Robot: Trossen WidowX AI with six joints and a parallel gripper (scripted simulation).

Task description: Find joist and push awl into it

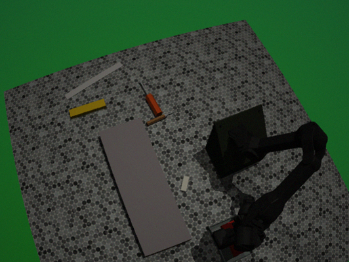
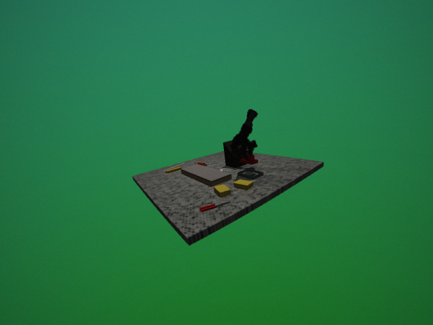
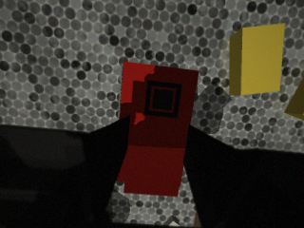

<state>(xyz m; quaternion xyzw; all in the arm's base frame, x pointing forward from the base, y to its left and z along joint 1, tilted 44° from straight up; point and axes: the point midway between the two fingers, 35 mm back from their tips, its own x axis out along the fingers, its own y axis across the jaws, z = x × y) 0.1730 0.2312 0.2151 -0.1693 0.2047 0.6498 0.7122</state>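
Right now my gripper tip is 10 mm to the left of the grey tray and 110 mm above it. Round my gripper tip: awl (10 mm behind, 580 mm to the right, 120 mm below); red stud finder (10 mm to the left, 20 mm above); small white block (40 mm ahead, 290 mm to the right, 120 mm below).
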